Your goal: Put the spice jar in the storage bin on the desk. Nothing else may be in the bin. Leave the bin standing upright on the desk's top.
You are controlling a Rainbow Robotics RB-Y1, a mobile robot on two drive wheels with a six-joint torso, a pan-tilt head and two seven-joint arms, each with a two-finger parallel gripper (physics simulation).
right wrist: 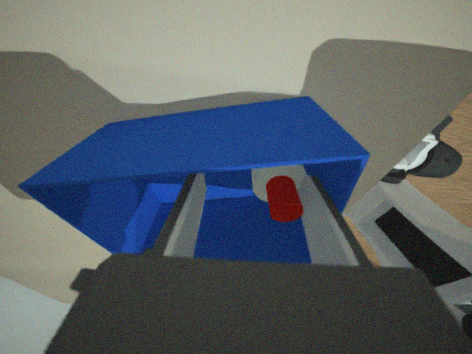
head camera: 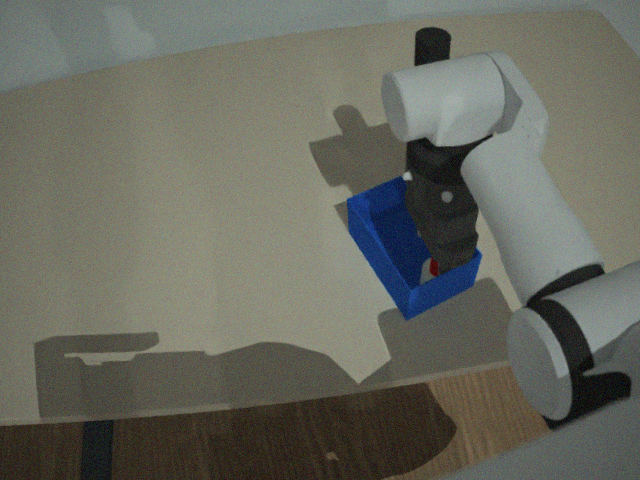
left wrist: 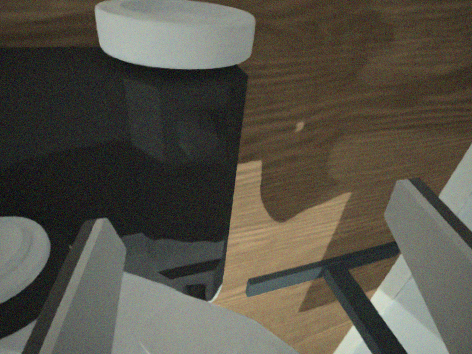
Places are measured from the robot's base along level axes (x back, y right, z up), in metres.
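Where they show: left gripper, fingertip midpoint: (left wrist: 253,216); right gripper, fingertip midpoint: (right wrist: 252,182) (head camera: 435,254).
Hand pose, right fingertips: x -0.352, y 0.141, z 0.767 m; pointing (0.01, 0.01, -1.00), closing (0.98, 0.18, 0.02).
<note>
Each offset is from my right fingertips to the top centre of the thing. "spot": to the spot under its first point. Level surfaces: height alone.
The blue storage bin {dx -0.028, dy -0.025, dz +0.029 m} (head camera: 379,260) (right wrist: 200,140) looks upright on the desk {dz -0.046 m} (head camera: 232,206) (right wrist: 200,60). The spice jar, with a whitish body {dx +0.021, dy -0.002, dz +0.020 m} (head camera: 425,271) (right wrist: 260,184) and red top {spot: dx +0.028, dy -0.009, dz +0.014 m} (head camera: 434,267) (right wrist: 285,199), is inside it near the front corner; part is hidden, and I cannot tell whether it stands straight. My right gripper (head camera: 448,258) (right wrist: 252,182) reaches down into the bin with its fingers apart and empty. The jar is close beside the finger at the right of the right wrist view. My left gripper (left wrist: 253,216) is open and empty, away from the bin.
The desk's front edge (head camera: 289,399) runs in front of the bin, above a wooden floor {dz -0.766 m} (head camera: 485,408) (left wrist: 325,60). My right arm (head camera: 537,222) hangs over the right side of the desk. A dark desk leg frame (left wrist: 350,290) shows below the left gripper, beside the robot's dark base (left wrist: 65,110).
</note>
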